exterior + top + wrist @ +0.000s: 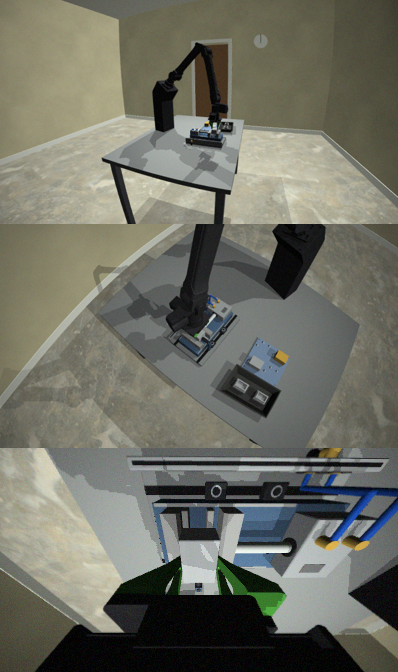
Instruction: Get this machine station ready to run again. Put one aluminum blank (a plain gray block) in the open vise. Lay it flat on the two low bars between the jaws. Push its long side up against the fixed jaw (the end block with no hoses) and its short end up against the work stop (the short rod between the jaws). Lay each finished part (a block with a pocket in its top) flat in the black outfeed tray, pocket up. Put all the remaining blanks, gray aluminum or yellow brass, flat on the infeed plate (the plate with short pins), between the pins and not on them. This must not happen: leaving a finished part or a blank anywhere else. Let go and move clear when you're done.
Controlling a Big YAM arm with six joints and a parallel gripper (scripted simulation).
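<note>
My hand is 40 mm above the fixed jaw and 30 mm short of it. From my hand the other things lie so: moving jaw 40 mm below, 40 mm behind; blue infeed plate 330 mm to the left, 110 mm below, 100 mm behind; white rod 90 mm behind, 40 mm below, 10 mm to the left.
</note>
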